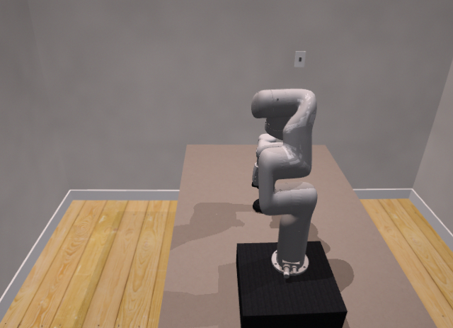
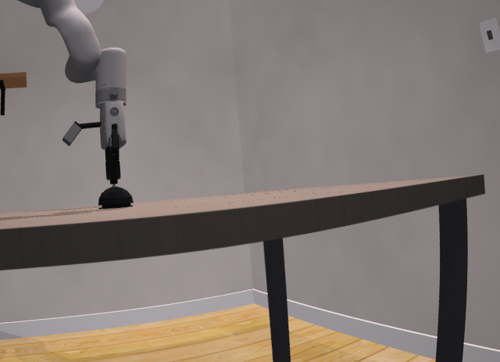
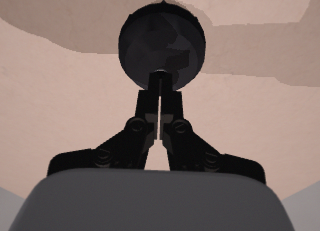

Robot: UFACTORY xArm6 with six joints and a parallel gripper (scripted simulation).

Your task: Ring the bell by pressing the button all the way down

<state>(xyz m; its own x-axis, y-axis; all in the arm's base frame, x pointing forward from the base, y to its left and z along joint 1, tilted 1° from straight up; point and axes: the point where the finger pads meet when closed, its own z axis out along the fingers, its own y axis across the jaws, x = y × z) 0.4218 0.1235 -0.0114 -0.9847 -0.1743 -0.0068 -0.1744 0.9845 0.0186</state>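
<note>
My hand is 30 mm above the button. From my hand the other things lie so: bell (40 mm below).
</note>
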